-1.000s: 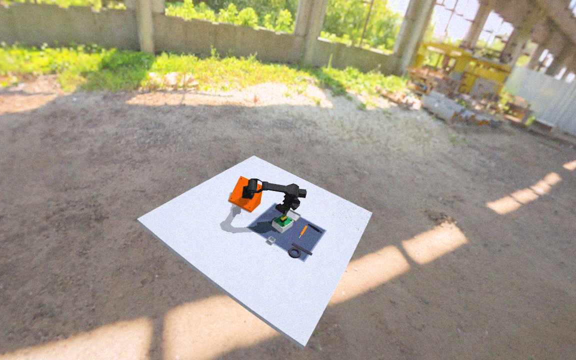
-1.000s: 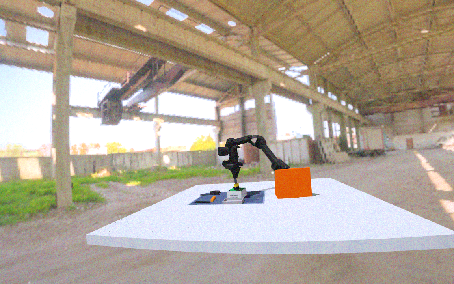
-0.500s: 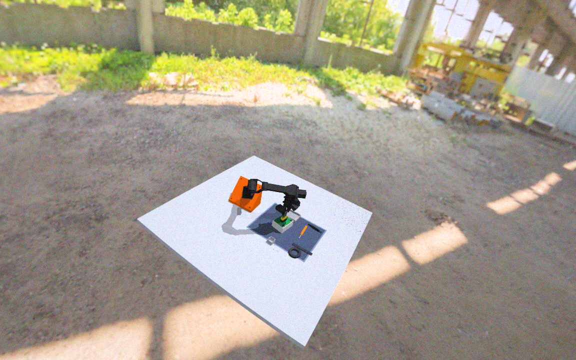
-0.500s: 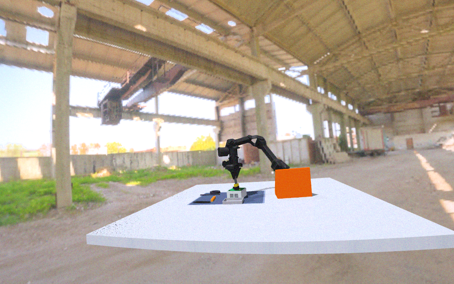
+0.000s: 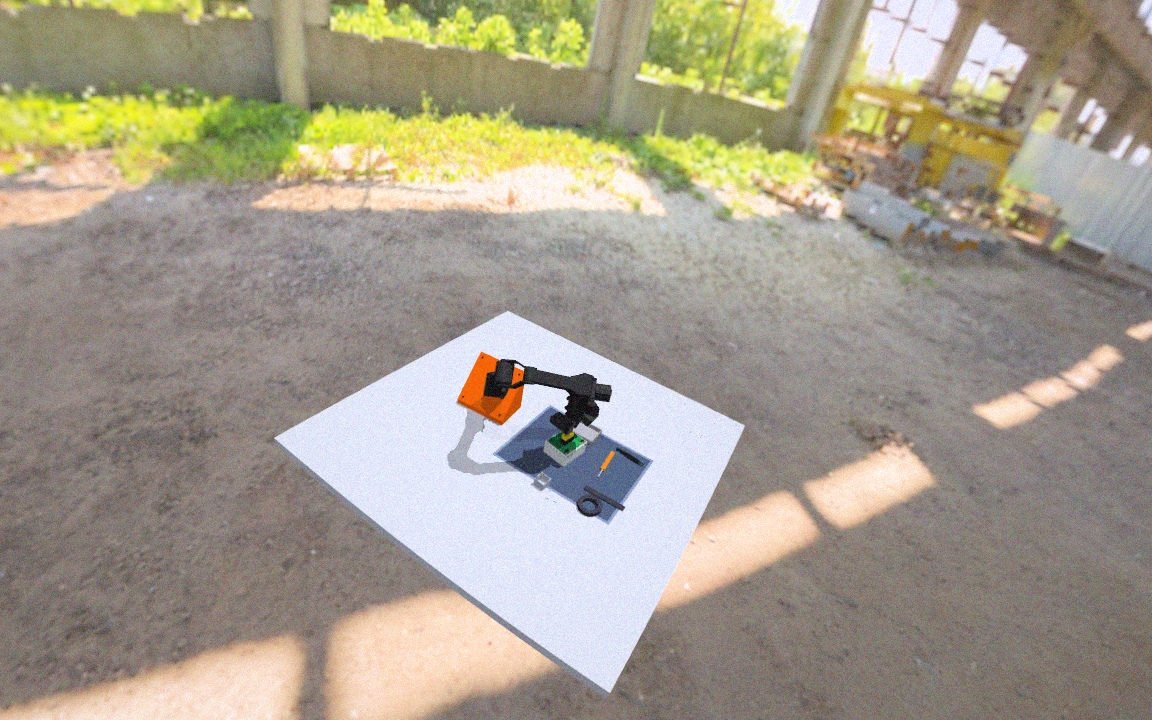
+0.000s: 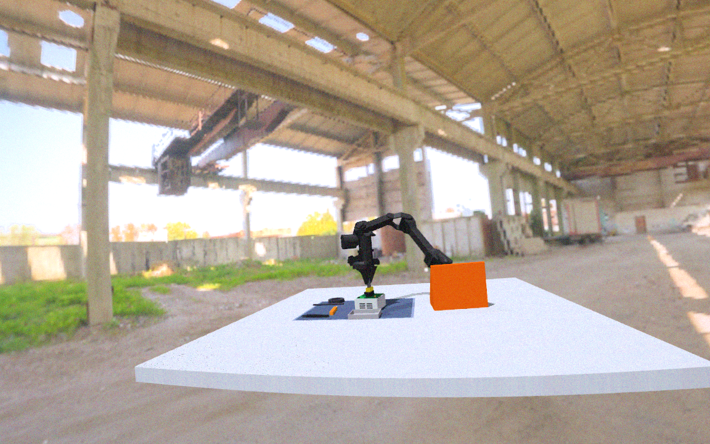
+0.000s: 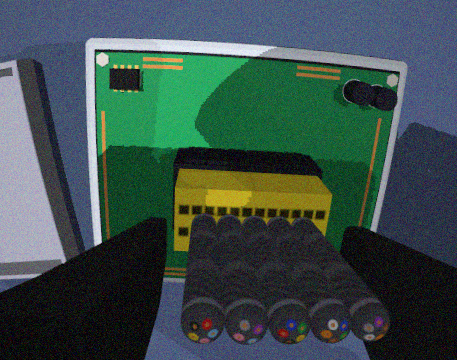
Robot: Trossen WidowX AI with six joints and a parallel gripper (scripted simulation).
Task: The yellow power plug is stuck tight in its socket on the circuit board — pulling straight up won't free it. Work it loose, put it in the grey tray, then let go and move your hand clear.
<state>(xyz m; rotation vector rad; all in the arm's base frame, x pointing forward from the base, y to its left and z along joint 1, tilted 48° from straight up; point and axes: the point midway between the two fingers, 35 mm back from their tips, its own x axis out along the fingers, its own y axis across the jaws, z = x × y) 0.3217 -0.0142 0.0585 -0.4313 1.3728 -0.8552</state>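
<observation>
The yellow power plug lies 20 mm below my gripper tip. Also, from my gripper tip: dark mat: 100 mm below, 50 mm ahead; black rod: 210 mm ahead, 120 mm to the right, 100 mm below.
</observation>
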